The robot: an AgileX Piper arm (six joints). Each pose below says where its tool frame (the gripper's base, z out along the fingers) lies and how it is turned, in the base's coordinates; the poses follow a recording.
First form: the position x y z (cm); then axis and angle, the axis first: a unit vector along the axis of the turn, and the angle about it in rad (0 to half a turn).
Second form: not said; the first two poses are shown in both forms.
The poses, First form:
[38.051 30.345 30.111 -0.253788 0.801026 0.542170 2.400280]
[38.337 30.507 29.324 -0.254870 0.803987 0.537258 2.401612]
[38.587 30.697 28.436 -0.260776 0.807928 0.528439 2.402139]
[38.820 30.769 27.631 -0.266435 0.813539 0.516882 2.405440]
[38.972 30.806 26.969 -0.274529 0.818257 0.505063 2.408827]
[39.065 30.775 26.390 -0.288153 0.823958 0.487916 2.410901]
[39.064 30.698 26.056 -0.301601 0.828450 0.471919 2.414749]
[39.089 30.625 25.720 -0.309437 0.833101 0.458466 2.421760]
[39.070 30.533 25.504 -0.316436 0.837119 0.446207 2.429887]
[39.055 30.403 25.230 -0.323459 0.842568 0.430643 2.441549]
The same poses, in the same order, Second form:
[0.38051 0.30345 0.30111 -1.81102 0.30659 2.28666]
[0.38337 0.30507 0.29324 -1.82186 0.30895 2.28715]
[0.38587 0.30697 0.28436 -1.83996 0.30976 2.28049]
[0.38820 0.30769 0.27631 -1.86487 0.31149 2.27664]
[0.38972 0.30806 0.26969 -1.88981 0.31061 2.26880]
[0.39065 0.30775 0.26390 -1.92388 0.30952 2.25206]
[0.39064 0.30698 0.26056 -1.95591 0.30661 2.23587]
[0.39089 0.30625 0.25720 -1.98482 0.30542 2.23003]
[0.39070 0.30533 0.25504 -2.01181 0.30325 2.22570]
[0.39055 0.30403 0.25230 -2.04676 0.30154 2.22381]

